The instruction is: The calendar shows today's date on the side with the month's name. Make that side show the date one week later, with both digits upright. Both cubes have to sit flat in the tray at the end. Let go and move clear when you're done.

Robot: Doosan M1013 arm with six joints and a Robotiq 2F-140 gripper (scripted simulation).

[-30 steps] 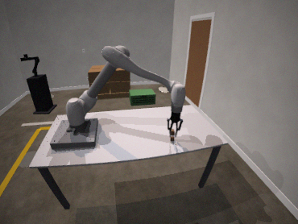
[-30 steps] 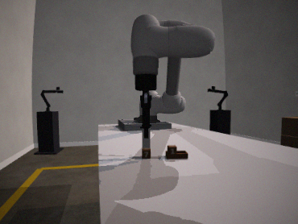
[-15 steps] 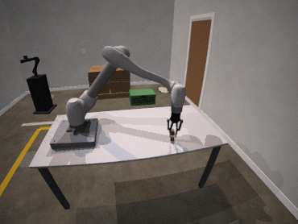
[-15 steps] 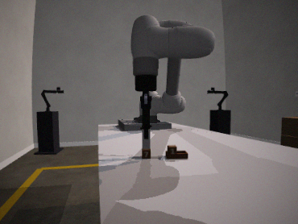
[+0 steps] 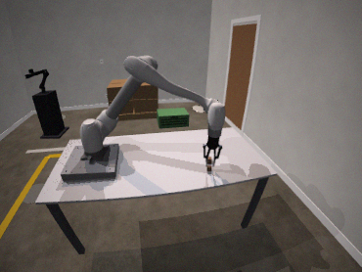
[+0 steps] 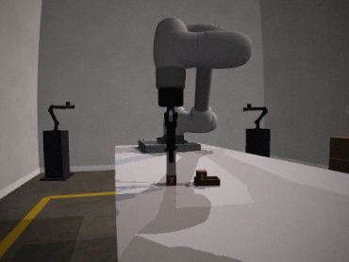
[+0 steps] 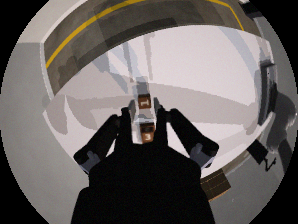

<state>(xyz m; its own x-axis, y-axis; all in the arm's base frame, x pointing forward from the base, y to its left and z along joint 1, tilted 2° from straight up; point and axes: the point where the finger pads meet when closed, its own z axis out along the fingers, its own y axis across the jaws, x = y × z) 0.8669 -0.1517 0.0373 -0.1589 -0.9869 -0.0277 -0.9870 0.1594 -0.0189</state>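
The brown tray lies 110 mm to the left of my hand, 60 mm below it and 20 mm ahead of it.
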